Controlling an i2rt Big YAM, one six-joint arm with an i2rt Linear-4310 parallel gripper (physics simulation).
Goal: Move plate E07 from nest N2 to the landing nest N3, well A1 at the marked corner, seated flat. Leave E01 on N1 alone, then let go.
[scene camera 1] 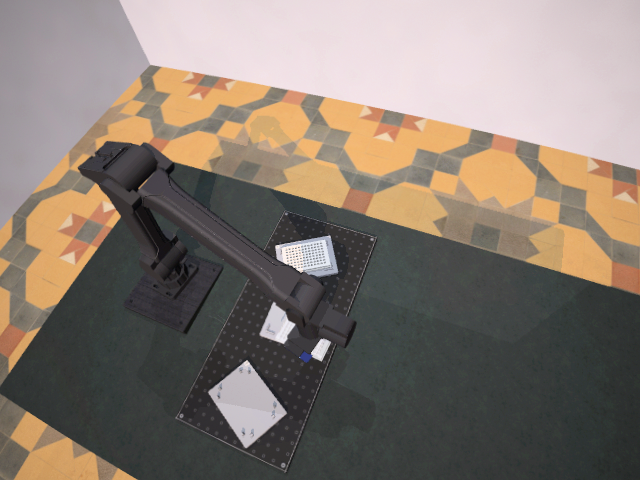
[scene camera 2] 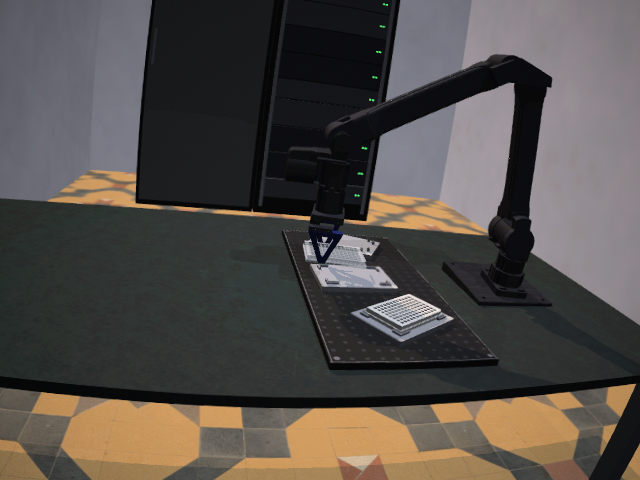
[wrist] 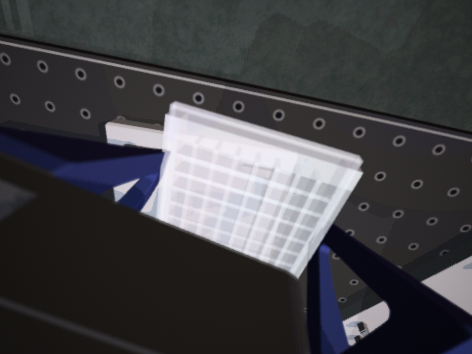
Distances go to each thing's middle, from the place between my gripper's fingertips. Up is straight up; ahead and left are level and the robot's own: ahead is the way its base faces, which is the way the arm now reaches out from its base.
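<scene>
The clear gridded well plate (scene camera 2: 347,256) is sitting 10 mm above my hand, and it's 30 mm behind it as well.
</scene>
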